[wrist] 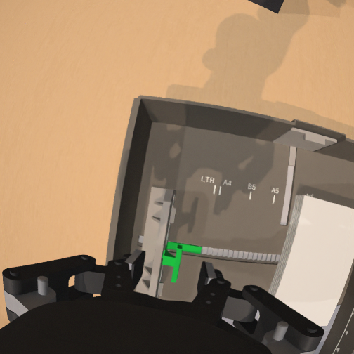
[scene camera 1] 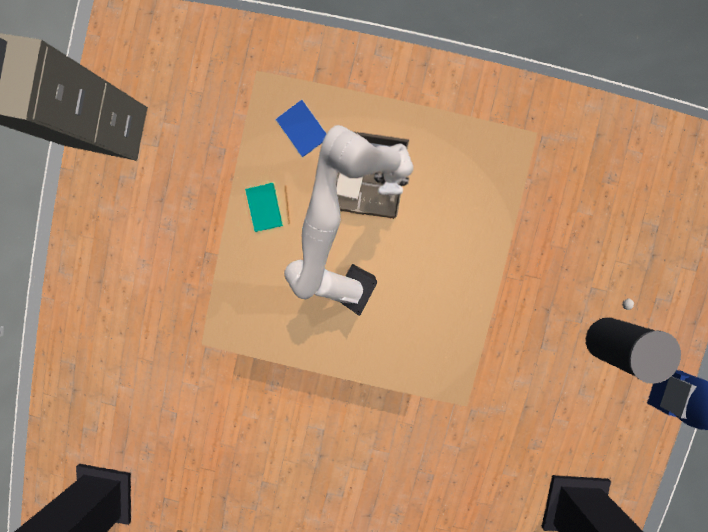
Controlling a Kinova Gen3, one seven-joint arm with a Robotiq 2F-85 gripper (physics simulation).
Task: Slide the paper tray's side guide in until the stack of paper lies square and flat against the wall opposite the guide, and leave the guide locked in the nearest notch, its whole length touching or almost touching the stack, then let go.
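Pixels of known places: arm's base, origin of the base link: (scene camera 1: 352, 291).
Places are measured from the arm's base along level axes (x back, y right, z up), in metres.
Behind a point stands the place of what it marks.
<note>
The dark paper tray (scene camera 1: 369, 215) @[x -0.318, y 0.036, z -0.177 m] (wrist: 123, 175) lies partly under the arm. In the wrist view its long grey side guide (wrist: 159, 215) stands near the left wall, with a green latch piece (wrist: 177, 260) on its right side over a ribbed track. The white paper stack (scene camera 1: 349, 187) @[x -0.426, y -0.063, z -0.180 m] (wrist: 320, 255) lies at the right, slightly skewed to the guide, with a wide gap between them. My gripper (scene camera 1: 391, 180) @[x -0.448, y 0.105, z -0.128 m] (wrist: 171, 268) is partly open, one fingertip on each side of the guide and green latch, with nothing gripped. The gripper body hides the guide's near end.
A thin light strip (wrist: 287, 195) stands on the tray floor left of the stack, with size marks left of it. A blue book (scene camera 1: 301, 128) @[x -0.675, y -0.306, z -0.213 m], a green book (scene camera 1: 263, 207) @[x -0.306, y -0.442, z -0.202 m] and a thin stick (scene camera 1: 287, 204) @[x -0.331, y -0.337, z -0.214 m] lie left of the tray. The arm's black base (scene camera 1: 369, 281) @[x -0.048, y 0.060, z 0.028 m] is below it.
</note>
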